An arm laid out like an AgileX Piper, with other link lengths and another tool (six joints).
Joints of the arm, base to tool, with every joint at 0 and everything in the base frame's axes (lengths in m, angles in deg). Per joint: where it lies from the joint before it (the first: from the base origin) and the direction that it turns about. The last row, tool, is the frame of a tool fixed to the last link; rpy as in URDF.
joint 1: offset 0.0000 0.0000 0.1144 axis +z
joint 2: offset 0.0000 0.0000 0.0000 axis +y
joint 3: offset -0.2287 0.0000 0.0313 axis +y
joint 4: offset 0.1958 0.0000 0.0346 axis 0.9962 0 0.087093
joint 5: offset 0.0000 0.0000 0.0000 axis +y
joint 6: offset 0.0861 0.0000 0.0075 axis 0.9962 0 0.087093
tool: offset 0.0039 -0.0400 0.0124 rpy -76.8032 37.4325 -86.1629
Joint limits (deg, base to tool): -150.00..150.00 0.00..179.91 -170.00..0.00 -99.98..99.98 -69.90..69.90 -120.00..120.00
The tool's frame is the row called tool.
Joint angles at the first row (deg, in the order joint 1, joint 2, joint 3, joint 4, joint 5, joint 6):
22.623 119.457 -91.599 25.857 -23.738 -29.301
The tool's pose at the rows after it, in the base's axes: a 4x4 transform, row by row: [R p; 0 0 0 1], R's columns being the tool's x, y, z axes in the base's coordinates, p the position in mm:
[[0.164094 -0.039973 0.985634 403.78], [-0.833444 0.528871 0.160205 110.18], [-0.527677 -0.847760 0.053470 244.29], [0 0 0 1]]
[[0.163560 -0.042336 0.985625 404.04], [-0.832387 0.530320 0.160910 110.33], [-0.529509 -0.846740 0.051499 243.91], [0 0 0 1]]
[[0.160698 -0.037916 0.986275 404.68], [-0.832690 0.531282 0.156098 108.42], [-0.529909 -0.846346 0.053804 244.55], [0 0 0 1]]
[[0.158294 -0.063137 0.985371 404.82], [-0.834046 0.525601 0.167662 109.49], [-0.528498 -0.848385 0.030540 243.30], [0 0 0 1]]
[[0.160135 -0.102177 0.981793 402.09], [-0.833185 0.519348 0.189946 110.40], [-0.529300 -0.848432 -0.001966 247.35], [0 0 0 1]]
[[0.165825 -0.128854 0.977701 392.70], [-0.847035 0.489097 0.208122 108.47], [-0.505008 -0.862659 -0.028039 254.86], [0 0 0 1]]
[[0.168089 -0.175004 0.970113 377.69], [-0.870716 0.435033 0.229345 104.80], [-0.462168 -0.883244 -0.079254 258.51], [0 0 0 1]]
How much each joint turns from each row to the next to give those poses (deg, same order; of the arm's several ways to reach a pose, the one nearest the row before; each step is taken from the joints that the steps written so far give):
0.001 0.835 -0.131 0.003 0.927 -0.003
0.000 0.070 -0.084 0.000 0.130 0.122
-0.278 0.000 -0.134 -0.004 -0.002 0.004
0.000 -0.150 -0.001 0.000 1.627 -0.109
0.000 -1.474 0.399 0.001 3.192 -0.115
0.000 -3.319 2.890 0.003 2.208 -1.691
0.000 -4.593 5.350 0.107 2.556 -2.758

